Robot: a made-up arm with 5 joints.
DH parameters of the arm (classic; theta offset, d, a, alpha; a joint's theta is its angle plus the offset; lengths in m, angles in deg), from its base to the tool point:
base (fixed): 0 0.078 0 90
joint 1: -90 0.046 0.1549 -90
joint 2: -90 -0.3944 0.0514 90
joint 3: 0 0.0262 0.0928 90
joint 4: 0 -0.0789 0.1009 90
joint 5: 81.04 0 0.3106 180
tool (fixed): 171.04 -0.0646 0 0
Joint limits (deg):
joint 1: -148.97..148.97
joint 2: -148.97..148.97
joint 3: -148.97..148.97
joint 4: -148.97..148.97
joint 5: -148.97..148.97
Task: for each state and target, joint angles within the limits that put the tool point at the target. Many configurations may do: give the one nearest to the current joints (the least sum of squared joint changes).
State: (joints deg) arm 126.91 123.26 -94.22 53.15 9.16
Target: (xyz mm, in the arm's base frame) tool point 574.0 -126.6 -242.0
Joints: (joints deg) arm 143.65 118.88 -70.58 45.93 13.63
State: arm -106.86 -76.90 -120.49 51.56 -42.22
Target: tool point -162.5 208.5 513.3
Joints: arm -115.20 -68.96 -148.97 66.25 -7.65
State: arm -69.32 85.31 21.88 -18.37 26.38
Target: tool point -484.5 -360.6 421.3
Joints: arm -78.00 35.79 32.66 7.04 -4.15
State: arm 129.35 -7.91 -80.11 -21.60 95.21
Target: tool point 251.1 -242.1 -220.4
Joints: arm 135.09 -20.34 -116.91 -42.15 116.79
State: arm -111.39 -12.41 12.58 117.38 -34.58
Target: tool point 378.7 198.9 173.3
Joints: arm -140.28 -32.83 5.05 123.21 -75.56
